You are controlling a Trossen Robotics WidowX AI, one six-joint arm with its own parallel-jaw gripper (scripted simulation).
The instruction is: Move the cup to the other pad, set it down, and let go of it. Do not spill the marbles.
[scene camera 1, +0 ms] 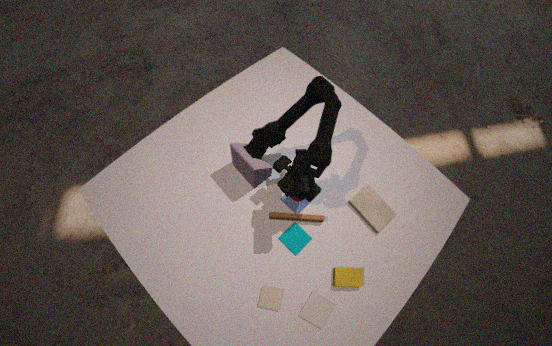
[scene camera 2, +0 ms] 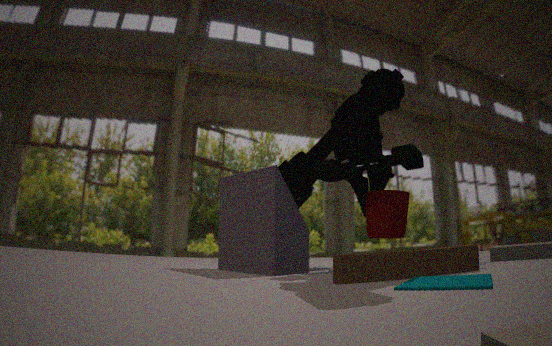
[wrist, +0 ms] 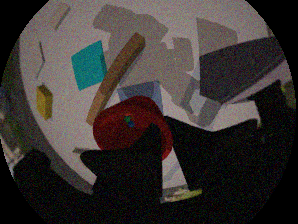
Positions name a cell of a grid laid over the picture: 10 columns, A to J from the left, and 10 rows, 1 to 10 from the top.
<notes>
In view: the gripper (scene camera 2: G7), a red cup (wrist: D6), a beige slab (scene camera 1: G6), a teal pad (scene camera 2: I9) and a brown bar (scene camera 2: G8).
The gripper shows as well in the wrist view (wrist: F6). The teal pad shows as well in the wrist view (wrist: D4). The brown bar is seen too in the wrist view (wrist: E2).
</notes>
